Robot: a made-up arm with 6 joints.
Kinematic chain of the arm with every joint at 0, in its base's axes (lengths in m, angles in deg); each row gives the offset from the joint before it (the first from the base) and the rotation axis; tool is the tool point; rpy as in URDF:
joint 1: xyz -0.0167 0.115 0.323 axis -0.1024 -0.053 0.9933
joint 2: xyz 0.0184 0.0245 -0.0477 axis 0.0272 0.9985 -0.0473
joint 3: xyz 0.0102 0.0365 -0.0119 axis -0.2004 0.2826 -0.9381
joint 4: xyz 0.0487 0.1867 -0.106 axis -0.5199 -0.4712 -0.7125
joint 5: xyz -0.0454 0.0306 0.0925 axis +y
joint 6: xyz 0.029 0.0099 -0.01 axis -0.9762 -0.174 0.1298
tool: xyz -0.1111 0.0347 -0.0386 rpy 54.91 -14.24 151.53
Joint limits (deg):
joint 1: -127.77..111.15
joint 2: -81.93..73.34
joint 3: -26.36..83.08
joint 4: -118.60..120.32
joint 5: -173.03..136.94
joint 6: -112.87..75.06
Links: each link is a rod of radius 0.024 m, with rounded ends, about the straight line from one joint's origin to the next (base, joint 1, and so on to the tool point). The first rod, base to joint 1, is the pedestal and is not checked.
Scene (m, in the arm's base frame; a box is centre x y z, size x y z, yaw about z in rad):
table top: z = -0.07
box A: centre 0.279 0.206 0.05 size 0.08 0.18 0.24 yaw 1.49
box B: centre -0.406 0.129 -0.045 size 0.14 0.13 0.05 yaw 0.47
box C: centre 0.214 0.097 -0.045 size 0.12 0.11 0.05 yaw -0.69
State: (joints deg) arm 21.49 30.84 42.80 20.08 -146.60 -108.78
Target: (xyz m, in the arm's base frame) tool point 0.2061 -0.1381 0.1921
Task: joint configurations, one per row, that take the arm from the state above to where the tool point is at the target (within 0.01 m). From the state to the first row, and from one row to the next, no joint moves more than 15 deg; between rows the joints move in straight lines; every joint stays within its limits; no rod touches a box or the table.
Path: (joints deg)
1: 23.07 18.01 40.35 14.20 -144.71 -106.45
2: 24.66 5.18 37.90 8.31 -142.82 -104.12
3: 26.24 -7.65 35.45 2.43 -140.94 -101.79
4: 27.83 -20.47 33.00 -3.46 -139.05 -99.47
5: 29.41 -33.30 30.55 -9.34 -137.16 -97.14
6: 30.99 -46.13 28.10 -15.23 -135.27 -94.81
7: 16.34 -44.17 33.27 -8.66 -137.77 -91.46
8: 1.69 -42.21 38.45 -2.09 -140.26 -88.11
9: -12.96 -40.24 43.63 4.49 -142.76 -84.76
10: -27.61 -38.28 48.80 11.06 -145.25 -81.41
11: -42.26 -36.32 53.98 17.63 -147.75 -78.06
12: -56.91 -34.35 59.15 24.20 -150.24 -74.71
13: -71.56 -32.39 64.33 30.77 -152.74 -71.36

